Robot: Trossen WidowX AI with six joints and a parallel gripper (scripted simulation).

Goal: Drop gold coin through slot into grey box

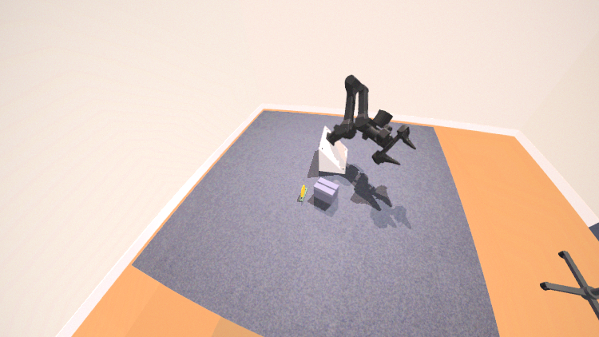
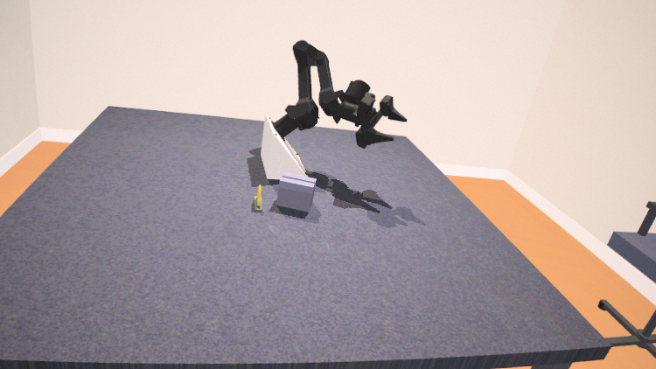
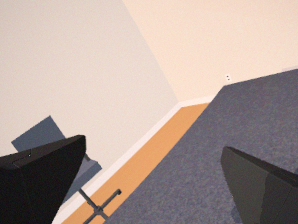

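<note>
Right now the gold coin is 410 mm to the right of my gripper tip, 190 mm below it and 80 mm ahead of it.
</note>
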